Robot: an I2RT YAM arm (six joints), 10 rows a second.
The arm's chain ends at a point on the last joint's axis. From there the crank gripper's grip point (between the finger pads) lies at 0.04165 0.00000 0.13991 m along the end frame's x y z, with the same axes.
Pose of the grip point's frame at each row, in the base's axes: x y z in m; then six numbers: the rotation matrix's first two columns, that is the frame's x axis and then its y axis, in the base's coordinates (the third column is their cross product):
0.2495, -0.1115, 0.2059, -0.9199, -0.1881, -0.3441, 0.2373, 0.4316, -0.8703
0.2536, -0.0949, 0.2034, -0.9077, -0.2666, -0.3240, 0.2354, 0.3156, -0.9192
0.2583, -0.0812, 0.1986, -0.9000, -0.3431, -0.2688, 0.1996, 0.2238, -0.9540
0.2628, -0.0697, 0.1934, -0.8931, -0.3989, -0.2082, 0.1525, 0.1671, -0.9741
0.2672, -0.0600, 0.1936, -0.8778, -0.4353, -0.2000, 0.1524, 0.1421, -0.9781
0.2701, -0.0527, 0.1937, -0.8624, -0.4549, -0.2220, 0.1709, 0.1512, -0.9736
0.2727, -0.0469, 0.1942, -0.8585, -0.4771, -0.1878, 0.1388, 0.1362, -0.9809
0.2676, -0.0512, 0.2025, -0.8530, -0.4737, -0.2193, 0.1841, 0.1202, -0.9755
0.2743, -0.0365, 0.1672, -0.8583, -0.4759, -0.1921, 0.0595, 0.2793, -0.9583
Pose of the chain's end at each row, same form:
0.2441, 0.0198, 0.2695, -0.9199, -0.1881, -0.3441, 0.2373, 0.4316, -0.8703
0.2428, 0.0436, 0.2482, -0.9077, -0.2666, -0.3240, 0.2354, 0.3156, -0.9192
0.2416, 0.0607, 0.2284, -0.9000, -0.3431, -0.2688, 0.1996, 0.2238, -0.9540
0.2408, 0.0731, 0.2144, -0.8931, -0.3989, -0.2082, 0.1525, 0.1671, -0.9741
0.2402, 0.0825, 0.2101, -0.8778, -0.4353, -0.2000, 0.1524, 0.1421, -0.9781
0.2394, 0.0890, 0.2103, -0.8624, -0.4549, -0.2220, 0.1709, 0.1512, -0.9736
0.2394, 0.0944, 0.2091, -0.8585, -0.4771, -0.1878, 0.1388, 0.1362, -0.9809
0.2348, 0.0906, 0.2138, -0.8530, -0.4737, -0.2193, 0.1841, 0.1202, -0.9755
0.2387, 0.1000, 0.2048, -0.8583, -0.4759, -0.1921, 0.0595, 0.2793, -0.9583

